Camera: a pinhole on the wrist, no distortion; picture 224 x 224 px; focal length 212.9 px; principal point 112.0 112.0 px. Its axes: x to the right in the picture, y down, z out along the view. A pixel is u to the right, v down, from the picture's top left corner.
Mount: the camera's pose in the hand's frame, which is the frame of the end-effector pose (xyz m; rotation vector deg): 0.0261 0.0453 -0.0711 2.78 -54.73 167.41
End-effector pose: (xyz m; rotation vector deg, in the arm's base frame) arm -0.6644 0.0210 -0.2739 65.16 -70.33 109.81
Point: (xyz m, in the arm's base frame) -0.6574 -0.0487 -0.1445
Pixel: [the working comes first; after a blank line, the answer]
In the camera's frame: -0.0788 -0.0415 0.1786

18 63
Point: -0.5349 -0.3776 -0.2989
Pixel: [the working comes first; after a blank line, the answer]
In the camera's frame: 0.1448 -0.2865 0.3709

outside the picture
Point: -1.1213 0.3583 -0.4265
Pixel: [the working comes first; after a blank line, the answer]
In the camera's frame: -0.0674 0.0410 -0.4948

behind the camera
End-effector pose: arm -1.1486 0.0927 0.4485 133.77 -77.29 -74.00
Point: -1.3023 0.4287 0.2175
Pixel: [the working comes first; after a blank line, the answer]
In the camera's frame: 0.1854 -0.0232 0.4894

193 102
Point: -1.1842 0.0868 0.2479
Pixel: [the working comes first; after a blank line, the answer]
In the camera's frame: -0.0864 -0.0389 0.2493

38 79
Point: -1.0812 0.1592 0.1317
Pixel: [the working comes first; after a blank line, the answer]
In the camera's frame: -0.1322 0.0834 0.3603

34 161
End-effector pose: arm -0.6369 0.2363 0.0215 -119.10 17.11 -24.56
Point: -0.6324 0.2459 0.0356
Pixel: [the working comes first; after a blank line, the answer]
In the camera's frame: 0.0234 0.0087 0.0961

164 131
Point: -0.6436 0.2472 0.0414
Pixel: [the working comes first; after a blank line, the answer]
In the camera's frame: 0.0323 0.0173 0.0939

185 151
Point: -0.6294 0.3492 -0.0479
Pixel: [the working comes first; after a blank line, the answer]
In the camera's frame: 0.0817 -0.0739 0.1823

207 26
